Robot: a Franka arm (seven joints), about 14 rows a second.
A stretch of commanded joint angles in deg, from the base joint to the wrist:
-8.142, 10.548, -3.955, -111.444, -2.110, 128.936, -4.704
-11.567, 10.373, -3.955, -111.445, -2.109, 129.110, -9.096
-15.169, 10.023, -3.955, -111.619, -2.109, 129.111, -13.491
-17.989, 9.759, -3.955, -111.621, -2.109, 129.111, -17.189
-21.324, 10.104, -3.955, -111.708, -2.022, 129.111, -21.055
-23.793, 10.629, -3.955, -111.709, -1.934, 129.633, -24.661
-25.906, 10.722, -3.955, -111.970, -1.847, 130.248, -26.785
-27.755, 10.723, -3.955, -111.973, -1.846, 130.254, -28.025
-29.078, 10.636, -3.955, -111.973, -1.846, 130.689, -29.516
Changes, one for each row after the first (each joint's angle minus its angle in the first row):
-3.425, -0.175, 0.000, -0.001, 0.001, 0.174, -4.392
-7.027, -0.525, 0.000, -0.175, 0.001, 0.175, -8.787
-9.847, -0.789, 0.000, -0.177, 0.001, 0.175, -12.485
-13.182, -0.444, 0.000, -0.264, 0.088, 0.175, -16.351
-15.651, 0.081, 0.000, -0.265, 0.176, 0.697, -19.957
-17.764, 0.174, 0.000, -0.526, 0.263, 1.312, -22.081
-19.613, 0.175, 0.000, -0.529, 0.264, 1.318, -23.321
-20.936, 0.088, 0.000, -0.529, 0.264, 1.753, -24.812

